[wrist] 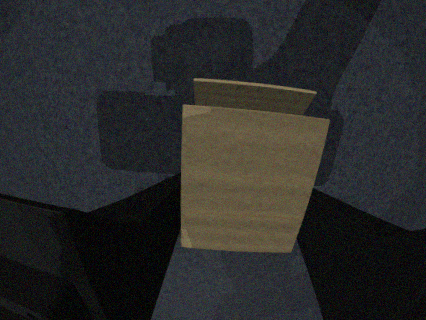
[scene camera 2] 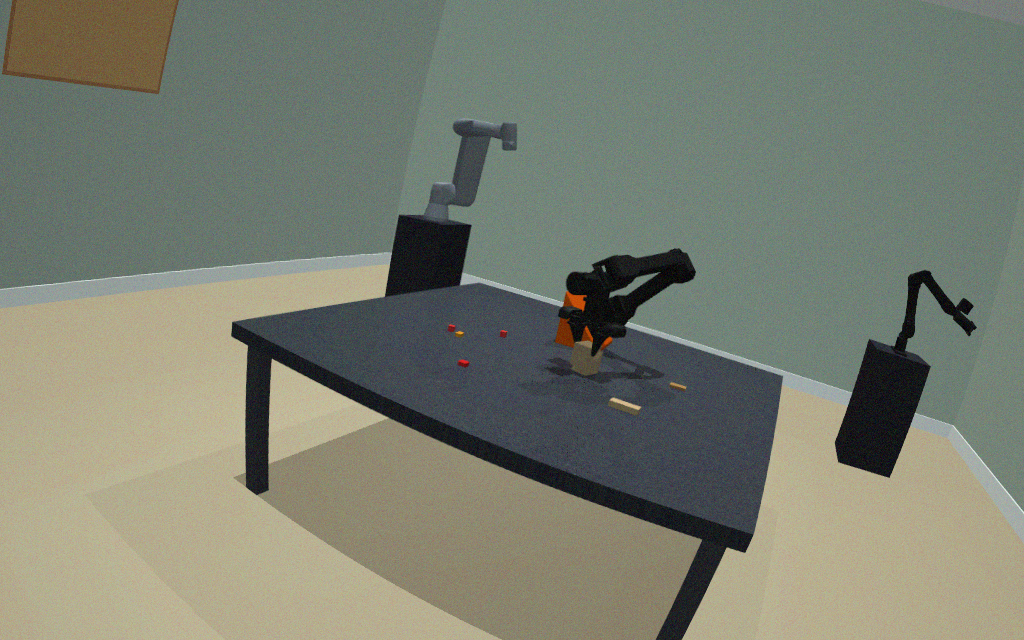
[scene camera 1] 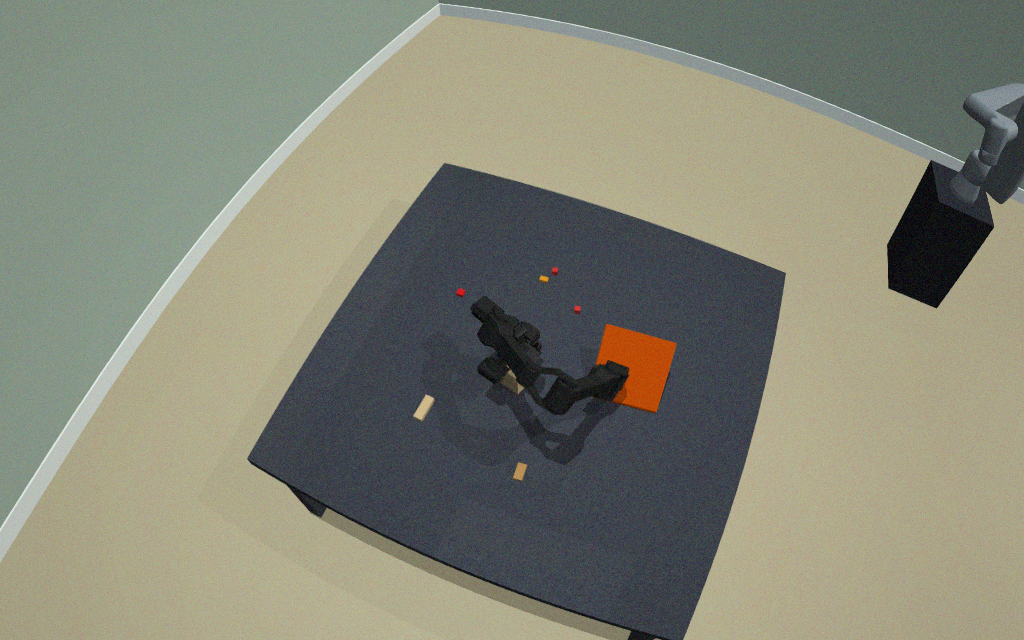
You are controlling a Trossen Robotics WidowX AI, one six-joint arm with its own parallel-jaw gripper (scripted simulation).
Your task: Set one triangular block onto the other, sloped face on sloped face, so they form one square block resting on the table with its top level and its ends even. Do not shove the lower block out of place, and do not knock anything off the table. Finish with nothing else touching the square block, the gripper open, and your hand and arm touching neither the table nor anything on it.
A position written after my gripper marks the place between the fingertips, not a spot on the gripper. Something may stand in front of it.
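My gripper (scene camera 2: 584, 353) (wrist: 239, 185) (scene camera 1: 509, 368) is in sight, and what it carries is a tan triangular block (wrist: 247, 176).
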